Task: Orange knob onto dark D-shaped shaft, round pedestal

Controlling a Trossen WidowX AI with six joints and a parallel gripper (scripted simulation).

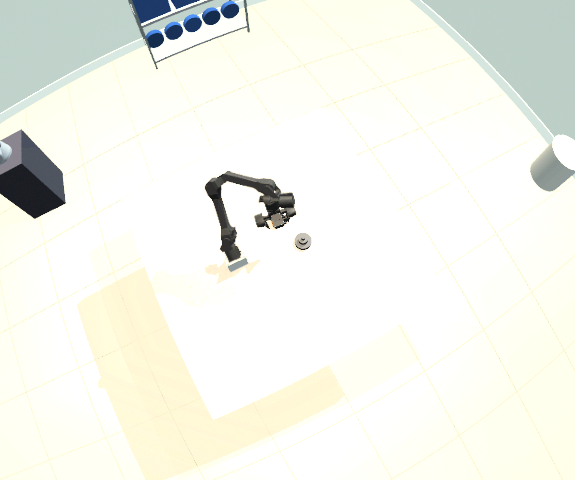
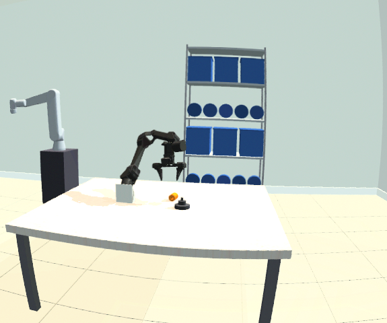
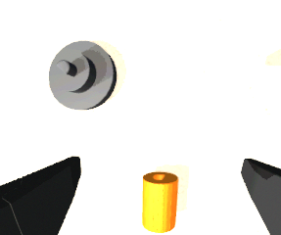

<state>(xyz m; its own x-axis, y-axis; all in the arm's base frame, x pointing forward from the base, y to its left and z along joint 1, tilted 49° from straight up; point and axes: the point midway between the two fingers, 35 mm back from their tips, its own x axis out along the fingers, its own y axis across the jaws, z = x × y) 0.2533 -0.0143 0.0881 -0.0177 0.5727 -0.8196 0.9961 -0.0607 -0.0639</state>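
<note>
Right now my gripper tip is 110 mm above the orange knob, 80 mm to the right of it and 10 mm short of it. Round my gripper tip: pedestal (100 mm below, 90 mm ahead, 80 mm to the right).
</note>
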